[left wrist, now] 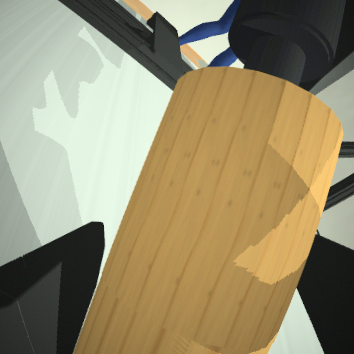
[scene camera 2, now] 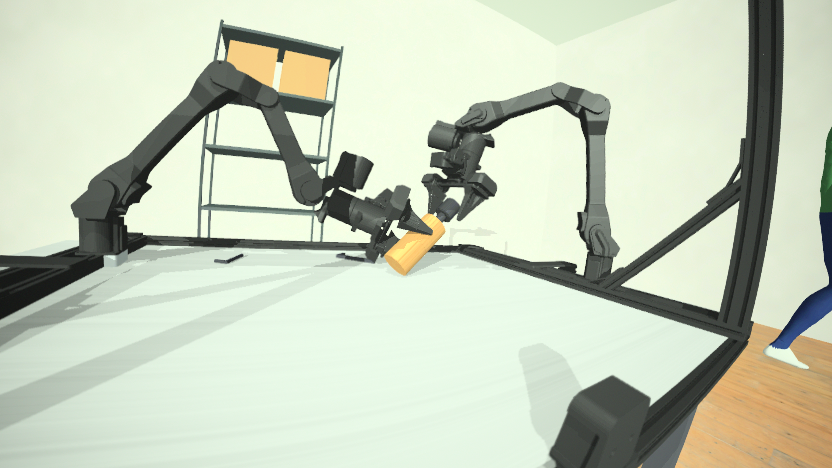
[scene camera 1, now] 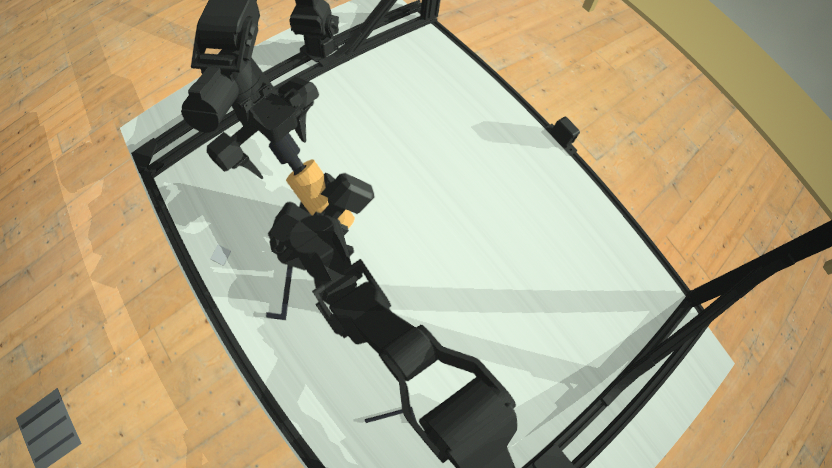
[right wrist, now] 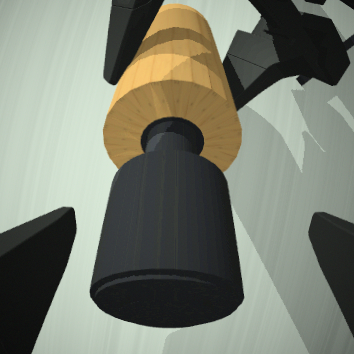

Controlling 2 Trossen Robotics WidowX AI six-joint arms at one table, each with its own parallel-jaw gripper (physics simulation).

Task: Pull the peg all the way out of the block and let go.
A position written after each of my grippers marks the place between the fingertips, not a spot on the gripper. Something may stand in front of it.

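Note:
My left gripper [scene camera 1: 315, 188] is visible to me, and it shows in the left wrist view [left wrist: 197, 237], in scene camera 2 [scene camera 2: 425, 242] and in the right wrist view [right wrist: 161, 107] too. I see my right gripper [scene camera 1: 282, 159] as well. There is a dark peg [scene camera 1: 286, 151], which I also see in the left wrist view [left wrist: 298, 48] and in the right wrist view [right wrist: 167, 256]. Then there is a wooden cylindrical block [scene camera 2: 404, 255]; I can see the block in scene camera 1 [scene camera 1: 308, 184], in the left wrist view [left wrist: 211, 245] and in the right wrist view [right wrist: 176, 74].

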